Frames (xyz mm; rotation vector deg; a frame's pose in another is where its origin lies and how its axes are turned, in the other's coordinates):
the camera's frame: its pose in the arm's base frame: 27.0 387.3 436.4 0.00 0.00 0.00
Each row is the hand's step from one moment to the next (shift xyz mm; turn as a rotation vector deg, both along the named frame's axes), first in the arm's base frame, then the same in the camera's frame.
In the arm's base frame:
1: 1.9 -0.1 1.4 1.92 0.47 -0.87
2: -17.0 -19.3 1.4 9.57 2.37 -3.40
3: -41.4 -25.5 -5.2 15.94 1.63 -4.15
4: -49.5 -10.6 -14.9 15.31 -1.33 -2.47
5: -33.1 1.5 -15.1 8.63 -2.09 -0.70
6: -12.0 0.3 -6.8 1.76 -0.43 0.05
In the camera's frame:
1: 1.9 -0.1 1.4 1.92 0.47 -0.87
2: -17.0 -19.3 1.4 9.57 2.37 -3.40
3: -41.4 -25.5 -5.2 15.94 1.63 -4.15
4: -49.5 -10.6 -14.9 15.31 -1.33 -2.47
5: -33.1 1.5 -15.1 8.63 -2.09 -0.70
6: -12.0 0.3 -6.8 1.76 -0.43 0.05

